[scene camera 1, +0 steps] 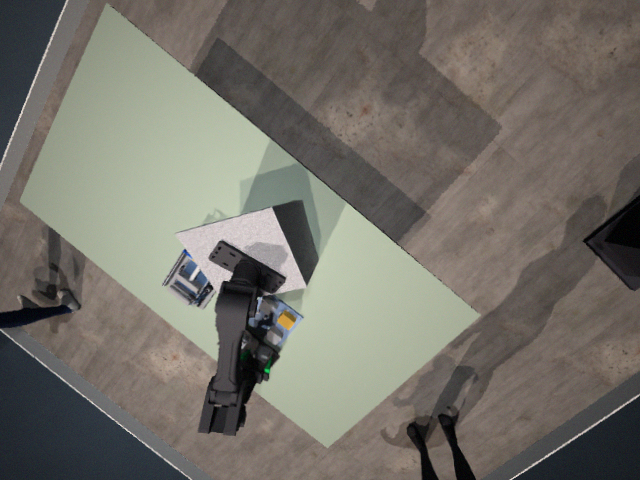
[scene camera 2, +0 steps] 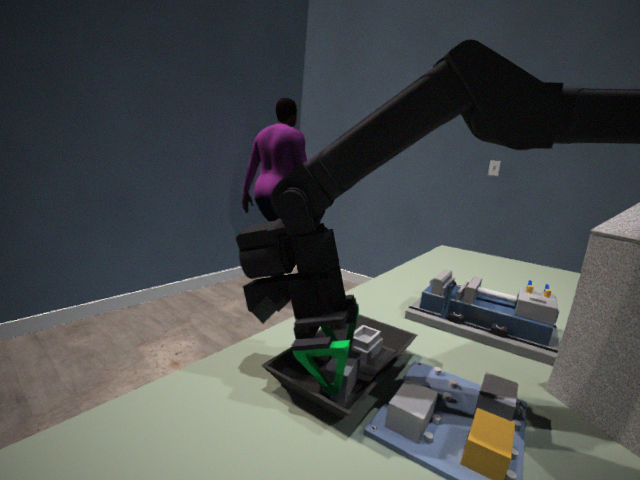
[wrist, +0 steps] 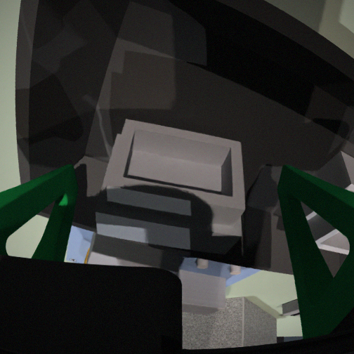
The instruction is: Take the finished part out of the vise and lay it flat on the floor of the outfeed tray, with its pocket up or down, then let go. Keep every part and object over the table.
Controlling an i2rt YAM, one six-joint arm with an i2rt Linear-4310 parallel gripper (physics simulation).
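Places are measured from the arm's base along level axes (x ahead, y left, z up), in millimetres.
Pixels of known places: gripper, between the fingertips: (scene camera 1: 261, 353) (scene camera 2: 339, 374); arm's base, origin of its link: (scene camera 1: 248, 267).
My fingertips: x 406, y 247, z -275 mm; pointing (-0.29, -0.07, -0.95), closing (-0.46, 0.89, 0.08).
For each thing: its top centre in the pictures, then the offset to it from my fingertips. "pt": a spot on its surface instead. Level surfaces: height alone.
- dark outfeed tray, a spot on its surface: (scene camera 2: 302, 395) pt 20 mm ahead, 54 mm left, 16 mm down
- second grey part, centre of its top: (scene camera 2: 365, 333) 24 mm ahead, 101 mm right, 16 mm up
- blue vise, centre of its top: (scene camera 2: 489, 283) (scene camera 1: 189, 276) 100 mm back, 413 mm right, 69 mm up
- blue plate, centre of its top: (scene camera 2: 453, 415) (scene camera 1: 272, 318) 145 mm back, 65 mm right, 22 mm down
- yellow block, centre of its top: (scene camera 2: 492, 430) (scene camera 1: 285, 322) 195 mm back, 24 mm right, 13 mm up
- table, height of its surface: 31 mm down
My gripper (scene camera 1: 255, 362) (scene camera 2: 342, 367) (wrist: 177, 176) is open, its green fingers down at the dark outfeed tray (scene camera 2: 302, 395) (wrist: 260, 110). A grey part (scene camera 2: 349, 379) (wrist: 232, 200) with a rectangular pocket facing the wrist camera lies in the tray, between the fingers in the wrist view, with gaps on both sides. A second grey part (scene camera 2: 367, 342) (wrist: 342, 175) sits in the tray with its pocket up and is partly cut off in the wrist view. The blue vise (scene camera 2: 465, 315) (scene camera 1: 188, 281) stands behind; I make out no part between its jaws.
A blue plate (scene camera 2: 449, 439) with pegs, grey blocks and a yellow block (scene camera 1: 285, 320) (scene camera 2: 489, 444) lies beside the tray. A tall speckled block (scene camera 1: 237, 222) (scene camera 2: 594, 310) stands beside the vise. A person (scene camera 2: 279, 155) stands beyond the table (scene camera 1: 129, 129).
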